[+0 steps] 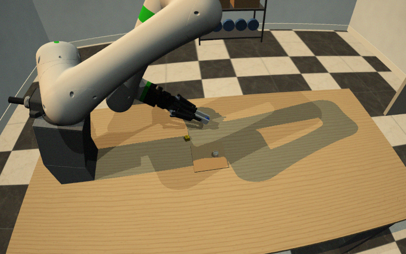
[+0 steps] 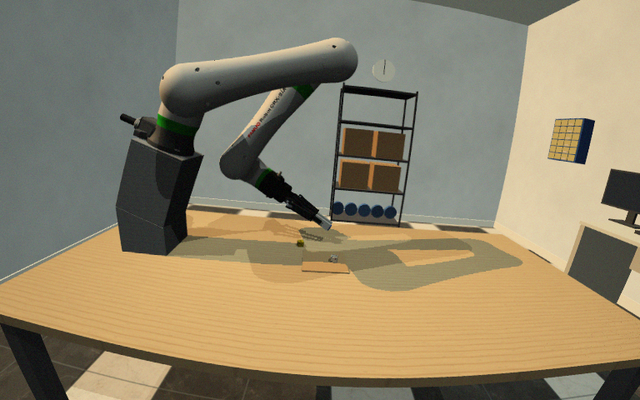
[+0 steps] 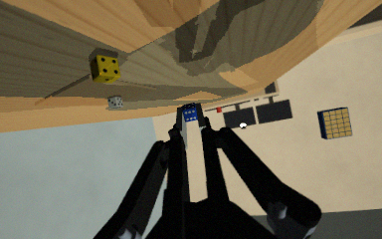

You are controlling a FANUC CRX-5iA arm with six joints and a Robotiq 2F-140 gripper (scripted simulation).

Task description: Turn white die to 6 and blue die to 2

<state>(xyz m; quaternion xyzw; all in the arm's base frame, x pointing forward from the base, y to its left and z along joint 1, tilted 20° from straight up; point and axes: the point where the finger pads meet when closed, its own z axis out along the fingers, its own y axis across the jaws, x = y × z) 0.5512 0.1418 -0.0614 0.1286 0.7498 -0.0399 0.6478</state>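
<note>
Now: the yellow die 7 cm below my hand, 7 cm behind it and 5 cm to the right of it. Also, from my hand: white die 16 cm to the right, 7 cm below, 4 cm ahead; then blue die 2 cm below, 2 cm ahead, 1 cm to the right; then tan mat 16 cm to the right, 8 cm below, 1 cm ahead.
</note>
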